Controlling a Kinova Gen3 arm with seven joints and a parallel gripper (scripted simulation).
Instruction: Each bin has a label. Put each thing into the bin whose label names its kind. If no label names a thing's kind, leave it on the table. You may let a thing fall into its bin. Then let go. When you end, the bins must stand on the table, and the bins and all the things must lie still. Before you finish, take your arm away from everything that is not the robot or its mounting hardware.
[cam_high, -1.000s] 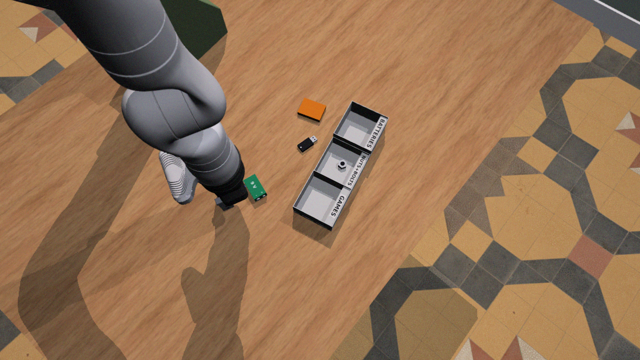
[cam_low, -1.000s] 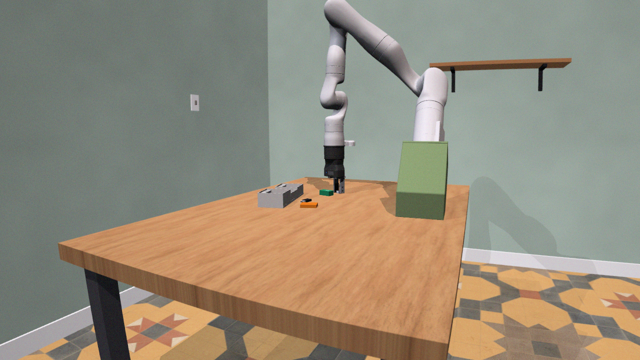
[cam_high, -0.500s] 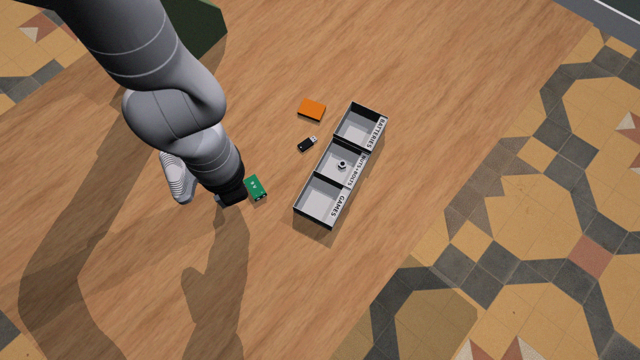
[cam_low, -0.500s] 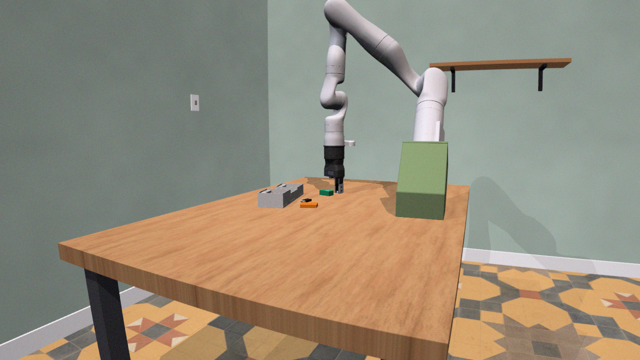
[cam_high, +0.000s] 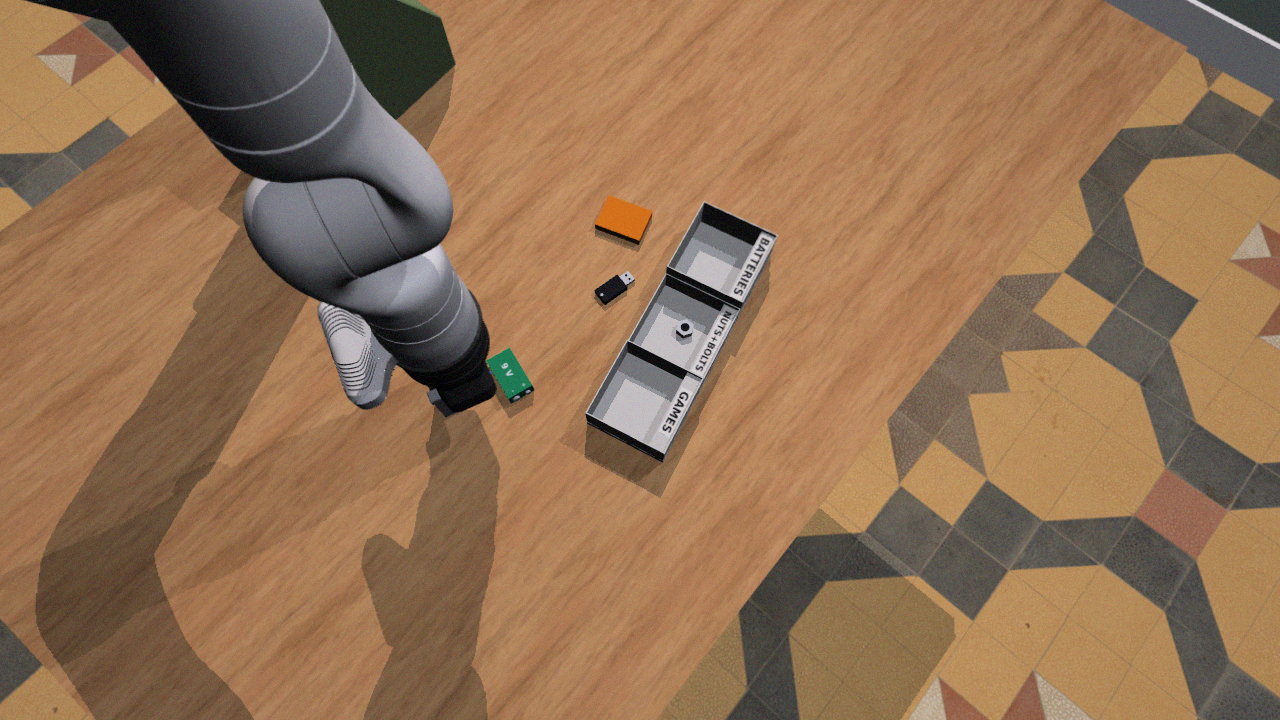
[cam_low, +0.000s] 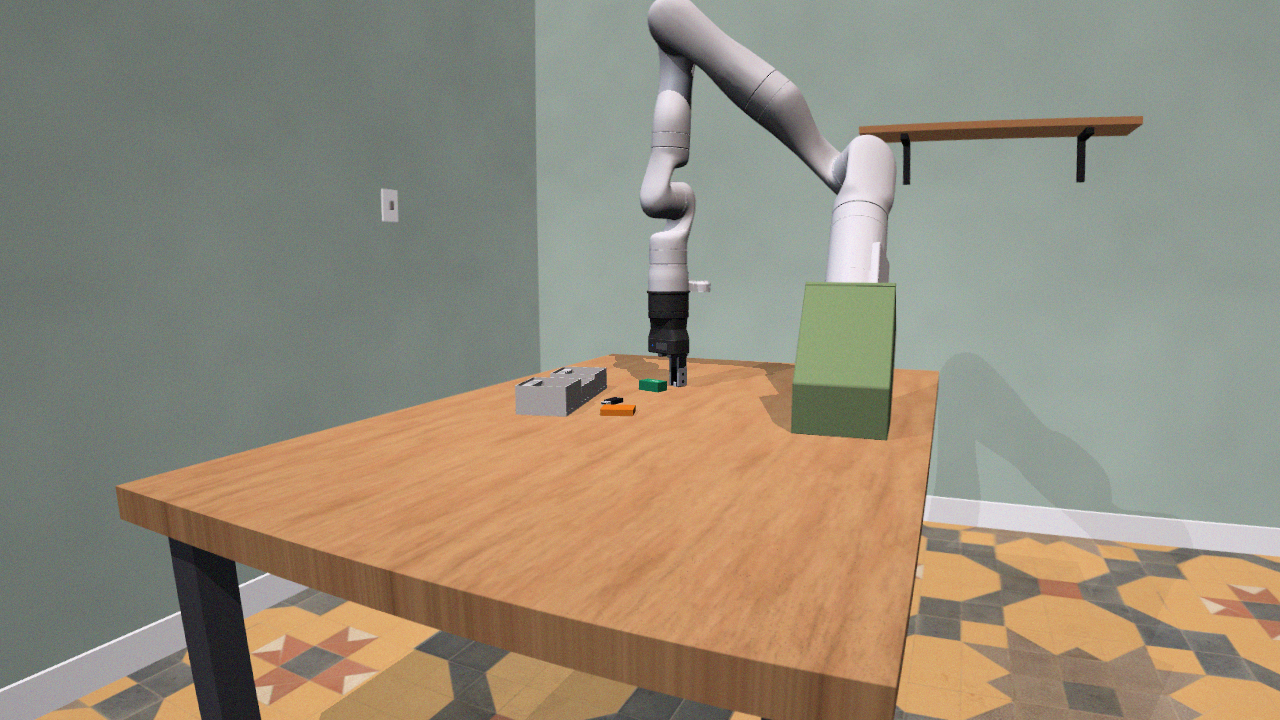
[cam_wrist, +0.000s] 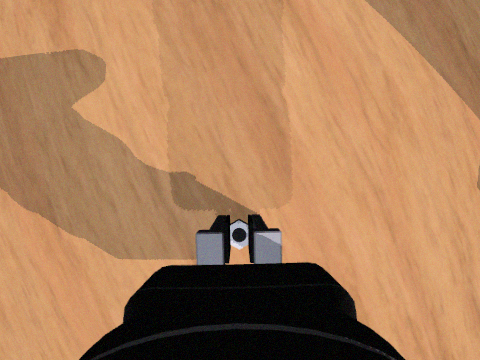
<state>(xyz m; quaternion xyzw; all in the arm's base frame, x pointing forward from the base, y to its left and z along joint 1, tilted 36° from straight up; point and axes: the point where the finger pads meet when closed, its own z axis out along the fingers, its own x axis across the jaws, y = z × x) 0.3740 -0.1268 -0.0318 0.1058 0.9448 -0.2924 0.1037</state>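
Now: the bin row 220 mm to the left of my hand and 100 mm ahead of it. Also, from my hand: black USB stick 200 mm to the left, 20 mm below, 10 mm ahead; flat orange box 260 mm to the left, 40 mm behind, 10 mm below; green 9 v battery 60 mm to the left, 30 mm ahead, 10 mm below.
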